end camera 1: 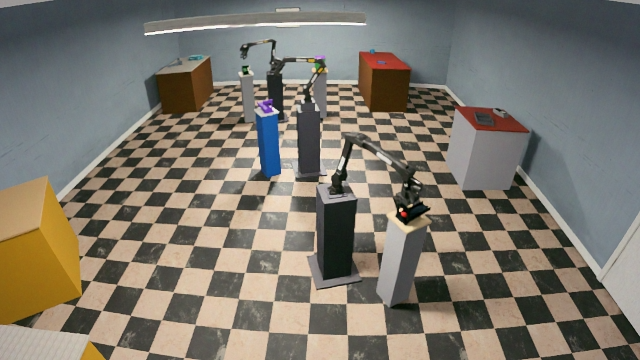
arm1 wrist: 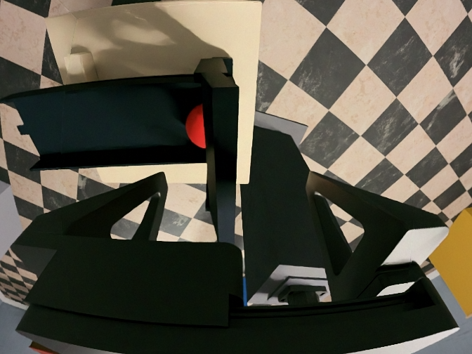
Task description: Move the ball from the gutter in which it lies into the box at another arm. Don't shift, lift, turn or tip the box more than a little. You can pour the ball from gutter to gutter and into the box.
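Observation:
The black gutter point(arm1 wrist: 115, 122) point(end camera 1: 418, 212) rests on the cream pedestal top point(arm1 wrist: 220, 20) point(end camera 1: 414, 227). The red ball point(arm1 wrist: 196, 127) point(end camera 1: 403, 214) lies in it against its end wall, partly hidden by the gutter's upright part. Arm1's gripper point(arm1 wrist: 237, 176) is open, its fingers on either side of that part, with gaps. In the end camera, the near arm's gripper is at the black gutter. The middle arm reaches back and left; the farthest arm's gripper point(end camera 1: 243, 52) hangs above a small green and dark thing point(end camera 1: 245, 70). Their finger states are too small to tell. Which thing is the box is unclear.
A purple gutter-like thing point(end camera 1: 266, 106) lies on the blue pedestal point(end camera 1: 269, 145). A purple and green thing point(end camera 1: 320, 59) stands on a far pedestal point(end camera 1: 321, 95). Red-topped cabinets point(end camera 1: 384, 85) point(end camera 1: 482, 160) stand at the right, a yellow one point(end camera 1: 60, 250) at the left.

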